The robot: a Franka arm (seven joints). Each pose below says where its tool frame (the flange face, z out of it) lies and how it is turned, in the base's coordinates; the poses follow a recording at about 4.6 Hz.
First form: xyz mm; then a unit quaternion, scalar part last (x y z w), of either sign.
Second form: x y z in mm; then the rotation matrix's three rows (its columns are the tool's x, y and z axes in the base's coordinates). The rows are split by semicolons. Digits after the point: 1 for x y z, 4 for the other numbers.
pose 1, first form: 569.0 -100.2 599.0 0.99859 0.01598 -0.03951 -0.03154
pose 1, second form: 569.0 -100.2 599.0; 0.9964 0.0294 -0.0799; 0.0344 -0.9975 0.0617; -0.0779 -0.0643 -0.9949
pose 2, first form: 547.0 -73.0 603.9 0.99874 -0.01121 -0.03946 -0.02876
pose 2, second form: 547.0 -73.0 603.9; 0.9966 -0.0247 -0.0782; -0.0201 -0.9981 0.0583; -0.0795 -0.0566 -0.9952
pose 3, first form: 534.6 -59.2 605.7 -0.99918 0.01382 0.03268 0.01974
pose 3, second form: 534.6 -59.2 605.7; 0.9975 -0.0289 -0.0648; -0.0263 -0.9988 0.0404; -0.0659 -0.0385 -0.9971
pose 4, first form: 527.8 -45.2 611.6 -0.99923 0.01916 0.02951 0.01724
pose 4, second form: 527.8 -45.2 611.6; 0.9975 -0.0393 -0.0583; -0.0373 -0.9987 0.0356; -0.0596 -0.0333 -0.9977
